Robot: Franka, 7 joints.
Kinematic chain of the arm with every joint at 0, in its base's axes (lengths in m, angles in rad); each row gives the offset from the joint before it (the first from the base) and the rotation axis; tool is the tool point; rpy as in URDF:
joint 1: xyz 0 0 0.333 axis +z
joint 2: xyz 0 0 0 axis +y
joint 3: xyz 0 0 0.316 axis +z
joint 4: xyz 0.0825 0 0 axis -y
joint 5: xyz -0.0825 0 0.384 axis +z
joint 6: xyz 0 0 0 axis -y
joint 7: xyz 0.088 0 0 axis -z
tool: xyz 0 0 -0.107 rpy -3.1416 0 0
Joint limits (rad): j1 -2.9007..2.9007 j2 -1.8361..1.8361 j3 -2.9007..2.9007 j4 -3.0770..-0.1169 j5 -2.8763..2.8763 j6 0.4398..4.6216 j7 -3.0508..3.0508
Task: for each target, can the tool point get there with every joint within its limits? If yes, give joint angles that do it. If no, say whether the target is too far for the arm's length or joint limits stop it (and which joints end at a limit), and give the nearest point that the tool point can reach.
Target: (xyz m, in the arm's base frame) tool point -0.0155 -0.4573 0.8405
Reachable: yes | joints 2.0173 -1.4346 0.2378 -1.2012 -2.2656 3.6763 0.0569
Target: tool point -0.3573 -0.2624 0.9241
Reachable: yes | joints 0.4504 -1.3676 -0.4031 -1.2170 -1.6161 3.4801 -2.0645
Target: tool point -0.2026 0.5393 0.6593
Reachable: yes | joints 0.4988 -0.0246 1.5962 -1.7803 1.3170 3.3236 -1.0371
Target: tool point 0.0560 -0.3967 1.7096
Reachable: no: too far | nearest point 0.0335 -0.2374 1.1567 | short by 0.576 m
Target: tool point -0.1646 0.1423 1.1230
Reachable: yes | joints 1.2387 0.4116 2.2665 -0.5215 -2.3927 3.0925 1.0606
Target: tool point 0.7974 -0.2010 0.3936
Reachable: yes | joints 0.1601 1.3828 -1.0588 -0.7282 -1.8812 1.7195 0.1454
